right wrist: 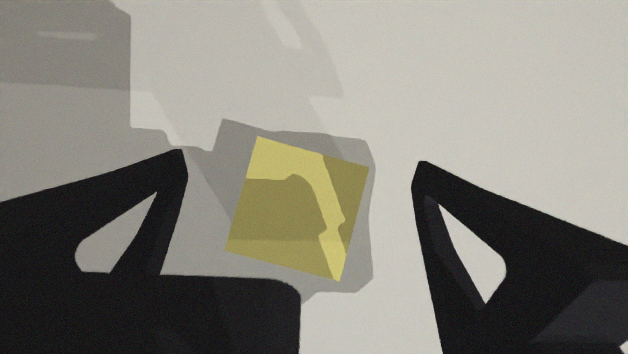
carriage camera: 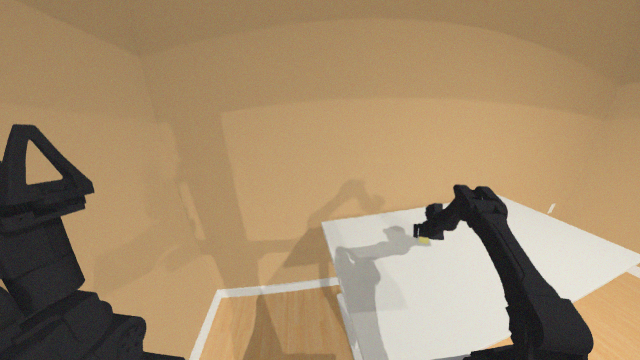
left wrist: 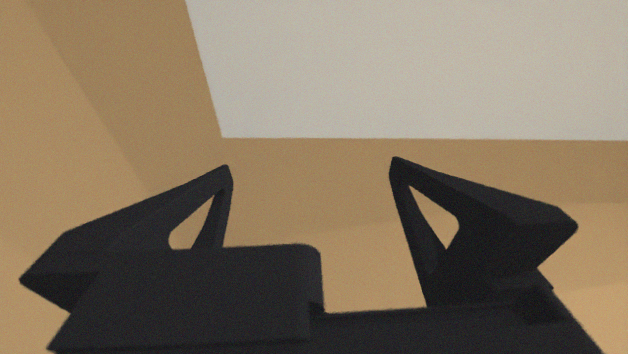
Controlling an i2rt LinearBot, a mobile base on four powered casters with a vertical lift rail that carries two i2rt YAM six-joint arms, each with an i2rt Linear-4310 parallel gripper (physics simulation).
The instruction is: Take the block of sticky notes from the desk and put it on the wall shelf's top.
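Frame: origin at the left arm's base, x ahead, y left, z up, level; millimetres.
Seen in the pictures: left gripper, fingertip midpoint: point(left wrist: 311, 169); right gripper, fingertip midpoint: point(right wrist: 301, 168) point(carriage camera: 423, 234).
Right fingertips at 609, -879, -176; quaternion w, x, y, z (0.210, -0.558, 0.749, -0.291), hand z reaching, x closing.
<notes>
A point is followed by its place in that frame, as x, y, z.
The yellow block of sticky notes point(carriage camera: 424, 240) {574, -865, -184} point(right wrist: 295, 210) {594, -872, -166} lies on the white desk point(carriage camera: 440, 300) {271, -765, -201} point(right wrist: 500, 90) {625, -987, -201}. In the right wrist view it shows between the two fingers, turned a little, with gaps on both sides. My right gripper point(right wrist: 301, 168) {609, -879, -176} is open, above the block and pointing down at the desk; its fingertips are too small to make out in the carriage view. My left gripper point(left wrist: 311, 169) {41, -5, 436} is open and empty, away from the desk at the left of the carriage view. The wall shelf's top cannot be made out in any view.
A tan wall point(carriage camera: 400, 145) {970, -852, 232} stands behind the desk. Wooden floor point(carriage camera: 285, 320) {609, -55, -922} and a white skirting board point(carriage camera: 277, 288) {830, 42, -867} show left of the desk. A large pale surface point(left wrist: 410, 70) {479, -583, 1516} fills the upper right of the left wrist view. Arm shadows fall on wall and desk.
</notes>
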